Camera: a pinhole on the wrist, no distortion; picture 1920 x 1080 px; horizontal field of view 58.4 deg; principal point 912.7 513.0 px. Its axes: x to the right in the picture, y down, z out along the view. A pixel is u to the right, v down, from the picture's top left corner.
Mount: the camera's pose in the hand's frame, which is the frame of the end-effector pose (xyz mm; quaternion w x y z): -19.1 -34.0 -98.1 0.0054 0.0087 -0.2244 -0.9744
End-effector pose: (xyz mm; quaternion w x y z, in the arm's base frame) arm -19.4 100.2 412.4 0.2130 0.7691 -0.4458 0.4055
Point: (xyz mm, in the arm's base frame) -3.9 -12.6 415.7
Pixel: 141 594
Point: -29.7 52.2 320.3
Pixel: 1182 648
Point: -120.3 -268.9 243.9
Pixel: 728 153
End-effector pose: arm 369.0 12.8 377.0 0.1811 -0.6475 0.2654 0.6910
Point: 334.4 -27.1 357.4
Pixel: 259 99
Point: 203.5 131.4 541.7
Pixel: 1672 958
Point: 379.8 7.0 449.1
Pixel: 1807 520
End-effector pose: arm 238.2 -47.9 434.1 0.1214 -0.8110 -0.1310 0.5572
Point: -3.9 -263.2 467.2
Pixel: 1670 260
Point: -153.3 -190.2 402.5
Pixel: 1366 763
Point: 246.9 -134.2 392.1
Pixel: outside the picture
